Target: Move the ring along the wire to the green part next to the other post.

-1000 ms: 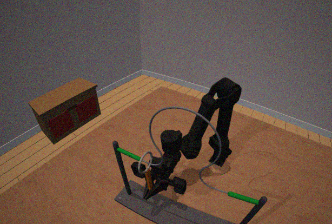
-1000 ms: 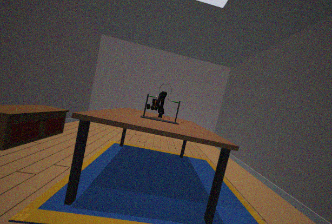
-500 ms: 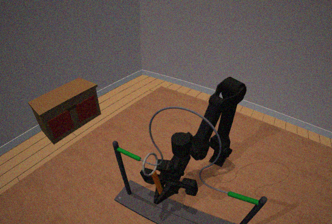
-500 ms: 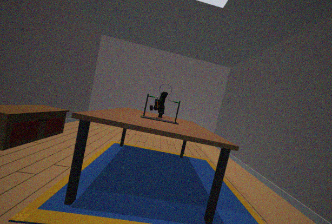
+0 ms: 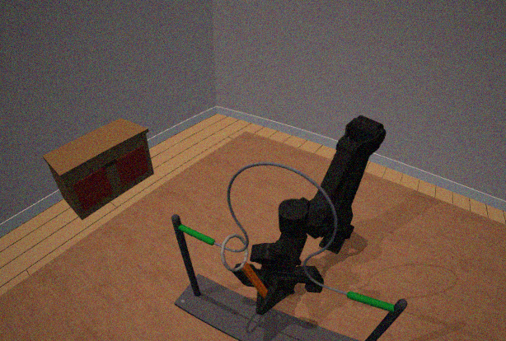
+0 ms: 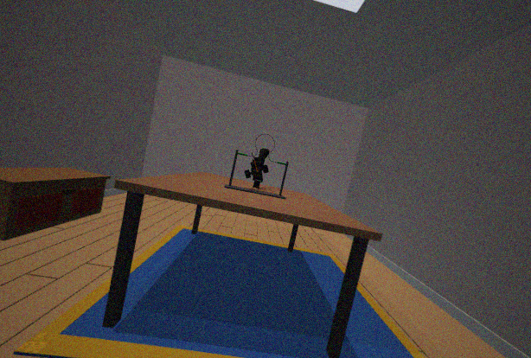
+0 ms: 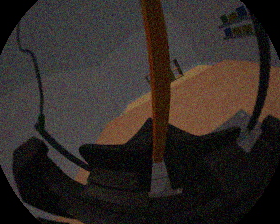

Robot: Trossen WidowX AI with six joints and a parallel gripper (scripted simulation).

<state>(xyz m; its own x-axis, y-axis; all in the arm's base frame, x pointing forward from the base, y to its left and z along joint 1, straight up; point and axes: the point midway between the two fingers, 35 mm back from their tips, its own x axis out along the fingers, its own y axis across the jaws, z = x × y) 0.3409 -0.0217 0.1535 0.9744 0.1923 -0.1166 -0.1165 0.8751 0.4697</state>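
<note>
Right now the ring with orange handle is 80 mm above my gripper tip, 50 mm to the right of it and 30 mm behind it.
</note>
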